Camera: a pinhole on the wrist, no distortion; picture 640 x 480 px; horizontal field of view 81.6 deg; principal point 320.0 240.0 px. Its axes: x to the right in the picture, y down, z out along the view. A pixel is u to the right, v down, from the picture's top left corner.
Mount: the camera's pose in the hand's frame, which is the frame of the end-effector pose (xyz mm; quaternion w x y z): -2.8 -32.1 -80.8 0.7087 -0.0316 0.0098 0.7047
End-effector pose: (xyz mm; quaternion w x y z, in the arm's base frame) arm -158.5 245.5 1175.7 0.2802 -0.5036 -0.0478 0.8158
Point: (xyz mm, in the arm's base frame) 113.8 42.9 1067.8
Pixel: behind the camera
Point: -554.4 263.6 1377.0
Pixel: 373.6 239.7
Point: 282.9 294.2 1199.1
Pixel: behind the camera
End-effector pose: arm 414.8 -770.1 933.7 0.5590 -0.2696 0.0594 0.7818
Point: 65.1 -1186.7 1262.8
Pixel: outside the picture
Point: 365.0 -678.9 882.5
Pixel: outside the picture
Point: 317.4 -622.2 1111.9
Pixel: 331.6 156.8
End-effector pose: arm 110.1 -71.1 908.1 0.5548 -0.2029 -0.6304 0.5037
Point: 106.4 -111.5 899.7
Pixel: 384.7 349.8
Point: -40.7 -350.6 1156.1
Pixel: 31.4 287.0
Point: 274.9 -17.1 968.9
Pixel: behind the camera
